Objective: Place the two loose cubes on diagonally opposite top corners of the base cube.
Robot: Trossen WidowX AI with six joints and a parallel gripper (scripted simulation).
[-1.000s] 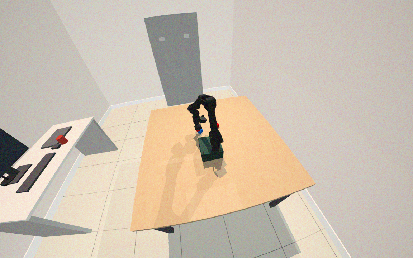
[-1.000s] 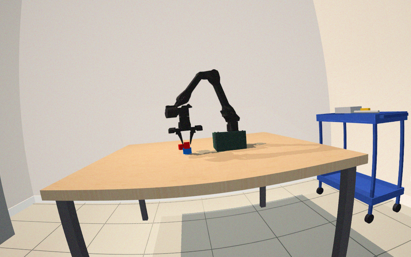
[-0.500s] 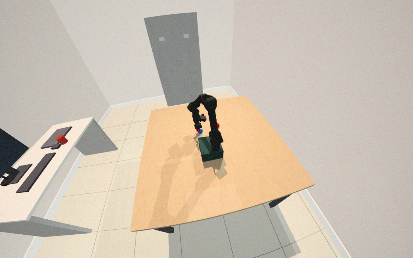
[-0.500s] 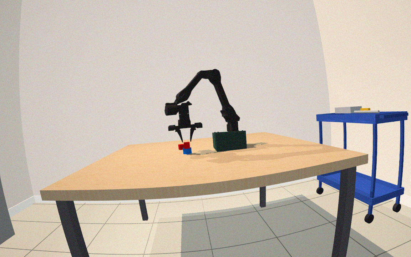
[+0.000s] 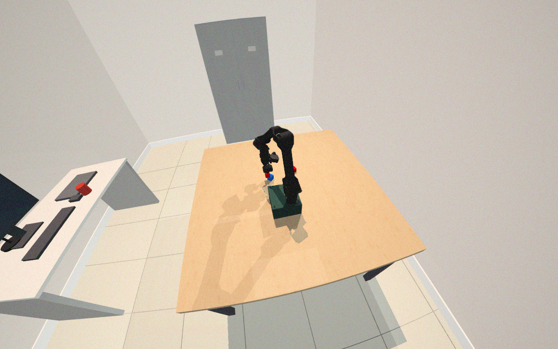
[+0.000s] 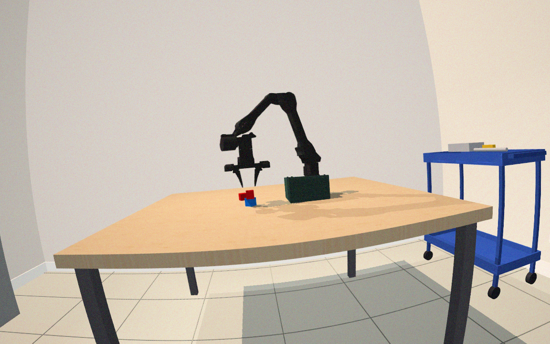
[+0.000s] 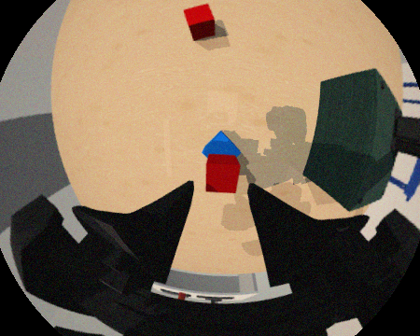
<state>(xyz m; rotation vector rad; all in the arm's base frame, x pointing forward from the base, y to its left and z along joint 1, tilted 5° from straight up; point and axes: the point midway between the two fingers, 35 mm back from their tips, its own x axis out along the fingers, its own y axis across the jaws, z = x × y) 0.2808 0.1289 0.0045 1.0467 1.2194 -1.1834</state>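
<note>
Right now my gripper tip is 2 cm to the left of the blue cube and 7 cm above it.
</note>
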